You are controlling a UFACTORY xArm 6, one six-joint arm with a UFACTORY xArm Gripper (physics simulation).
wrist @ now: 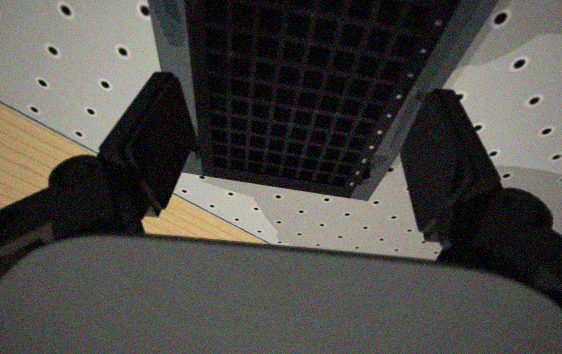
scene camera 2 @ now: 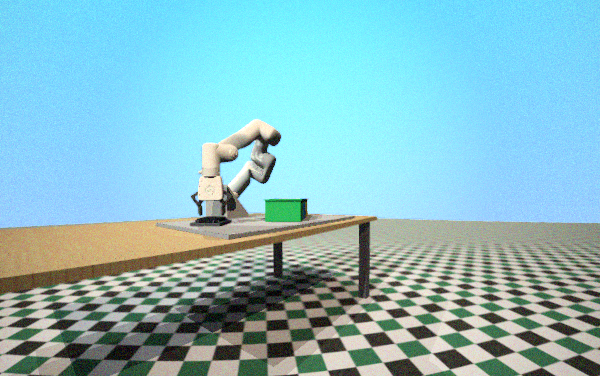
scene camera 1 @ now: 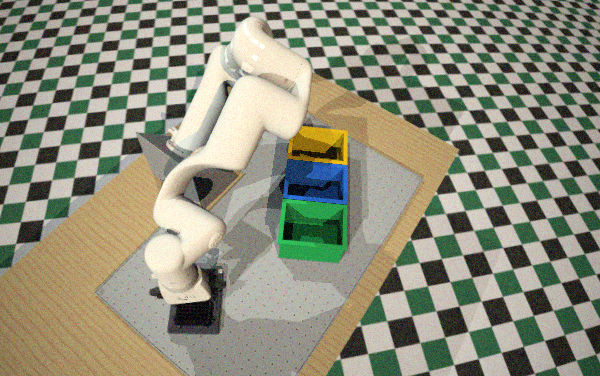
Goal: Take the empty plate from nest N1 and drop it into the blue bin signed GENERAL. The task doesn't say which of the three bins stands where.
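Frame: origin at the arm's base, x left, y back, z up, level; centimetres.
Seen in the pictures: gripper, fingertip midpoint: (wrist: 297, 114) (scene camera 2: 211, 215) (scene camera 1: 194, 298); arm's base, link origin: (scene camera 1: 187, 152).
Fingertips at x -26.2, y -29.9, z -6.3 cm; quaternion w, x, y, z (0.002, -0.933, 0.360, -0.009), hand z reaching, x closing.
Note:
Offsets run from my fingertips to a thing's top centre. "pt": to the spot under its first point. Level surfaces: height alone.
The black plate {dz -0.9, dx +0.3, dy +0.4 cm} (scene camera 1: 196, 314) (scene camera 2: 212, 219) (wrist: 300, 105), with a grid of dark wells, sits in the dark grey nest {pt dz -2.4, dx -5.2, dy -4.8 cm} (scene camera 1: 194, 330) (wrist: 175, 75) near the front of the grey board. My gripper (scene camera 1: 187, 287) (scene camera 2: 214, 210) (wrist: 297, 114) is open and empty, pointing down low over the nest. In the wrist view its fingers stand apart on either side of the plate; whether they are below the plate's top I cannot tell. The arm hides the nest's rear part in scene camera 1. No nest label is readable. The blue bin {dz +6.4, dx +42.8, dy -3.2 cm} (scene camera 1: 316, 172) stands in the middle of the bin row; its sign does not show.
The green bin (scene camera 1: 313, 250) (scene camera 2: 285, 210) adjoins the blue bin on the side nearer the nest, and the yellow bin {pt dz +3.8, dx +58.1, dy +6.9 cm} (scene camera 1: 319, 136) adjoins its far side. A grey wedge-shaped block (scene camera 1: 156, 154) stands beside the arm's base. The perforated board {dz -3.6 cm} (scene camera 1: 270, 295) lies on the wooden table {dz -4.8 cm} (scene camera 1: 55, 280).

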